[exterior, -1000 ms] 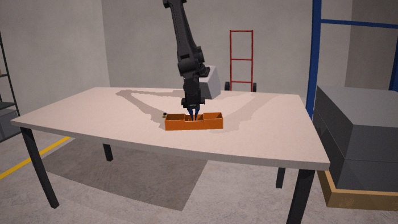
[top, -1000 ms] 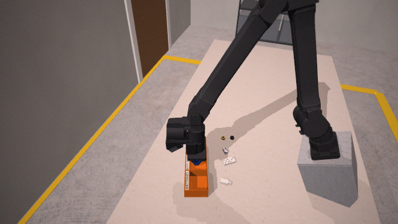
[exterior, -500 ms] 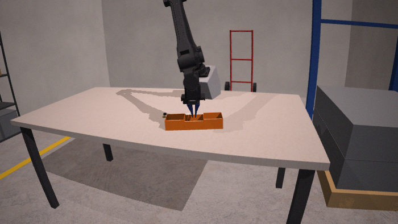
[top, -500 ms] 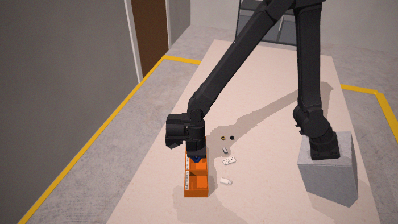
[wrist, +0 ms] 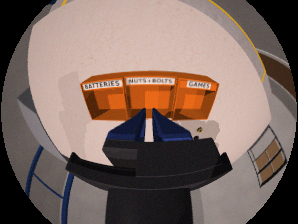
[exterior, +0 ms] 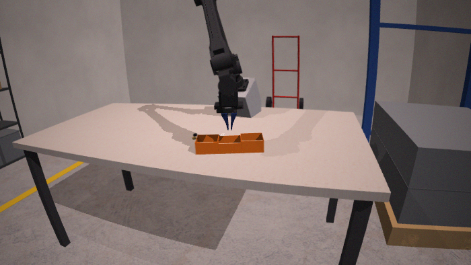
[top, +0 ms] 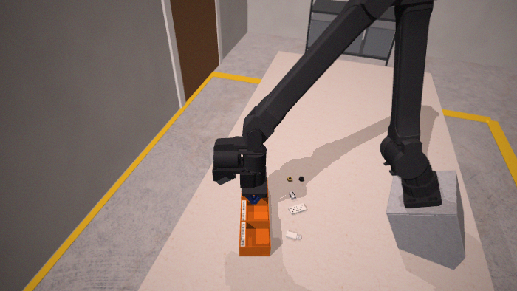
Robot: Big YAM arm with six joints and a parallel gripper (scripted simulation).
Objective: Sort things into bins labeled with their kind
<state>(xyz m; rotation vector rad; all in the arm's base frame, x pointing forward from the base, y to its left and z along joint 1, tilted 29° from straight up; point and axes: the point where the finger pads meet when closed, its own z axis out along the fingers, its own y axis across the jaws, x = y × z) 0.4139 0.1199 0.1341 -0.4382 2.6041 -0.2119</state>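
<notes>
Right now my hand is 120 mm past the white domino, 70 mm to the left of it and 80 mm above it. Round my hand: white USB stick (130 mm behind, 20 mm to the left, 80 mm below); then grey thing (90 mm behind, 120 mm to the right, 80 mm below); then orange three-compartment bin (60 mm below).
</notes>
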